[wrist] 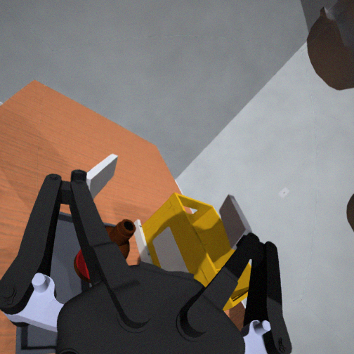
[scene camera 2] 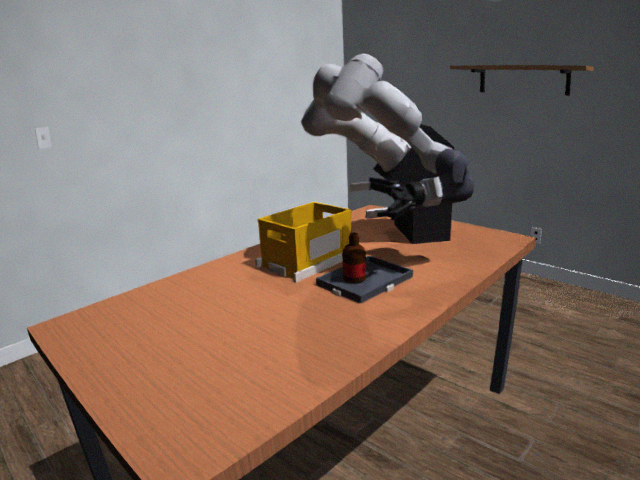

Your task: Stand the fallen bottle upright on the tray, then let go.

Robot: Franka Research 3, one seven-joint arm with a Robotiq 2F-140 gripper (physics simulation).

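A brown bottle point(scene camera 2: 354, 258) point(wrist: 123, 235) with a red label stands upright on the dark grey tray point(scene camera 2: 384, 285) point(wrist: 64, 280), near the tray's side by the yellow crate. In the wrist view a finger hides part of the bottle. My gripper point(scene camera 2: 362, 199) point(wrist: 171, 184) is open and empty. It hangs above and behind the bottle, toward the robot's base, well apart from the bottle and the tray.
A yellow crate point(scene camera 2: 324, 239) point(wrist: 172, 225) stands beside the tray, with pale strips point(scene camera 2: 310, 271) along its foot. The black robot base point(scene camera 2: 431, 223) stands at the far end of the wooden table point(scene camera 2: 206, 351) point(wrist: 100, 135). A wall shelf point(scene camera 2: 522, 67) hangs at the back right.
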